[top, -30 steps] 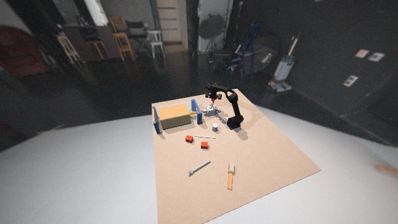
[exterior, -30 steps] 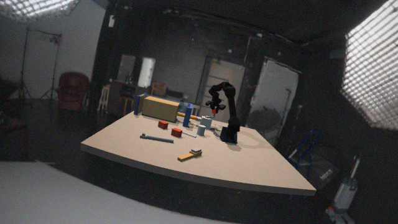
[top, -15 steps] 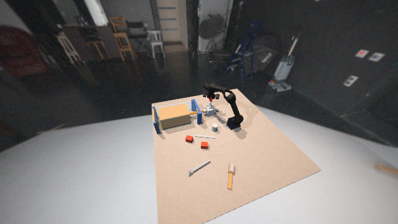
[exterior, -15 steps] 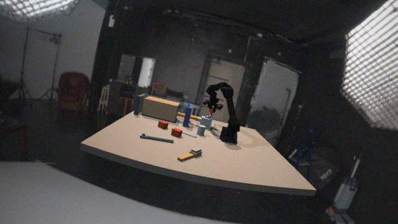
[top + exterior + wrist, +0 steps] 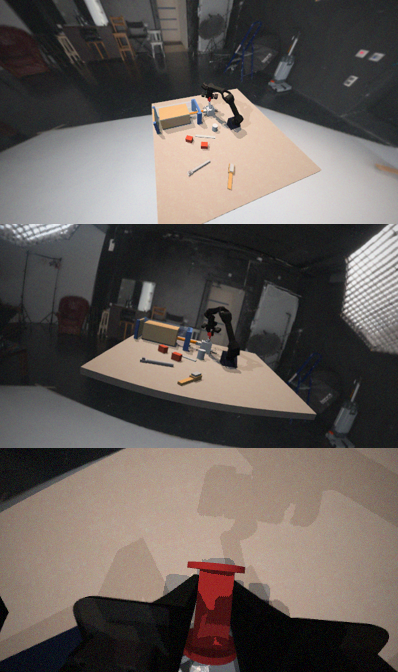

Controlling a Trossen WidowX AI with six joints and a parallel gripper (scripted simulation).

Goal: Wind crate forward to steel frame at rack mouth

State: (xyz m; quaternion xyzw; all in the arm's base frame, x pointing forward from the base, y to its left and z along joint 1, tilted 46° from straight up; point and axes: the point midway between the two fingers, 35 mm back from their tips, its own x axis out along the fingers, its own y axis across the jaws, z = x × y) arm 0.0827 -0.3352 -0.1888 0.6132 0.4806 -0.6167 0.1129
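Right now my gripper tip is 3 cm short of the winch handle, 5 cm to the right of it and 3 cm above it. From my gripper tip the other things lie so: grey winch (4 cm ahead, 10 cm to the left, 10 cm below); red knob (1 cm ahead, 1 cm to the left); blue steel frame (21 cm ahead, 7 cm to the left, 3 cm below).
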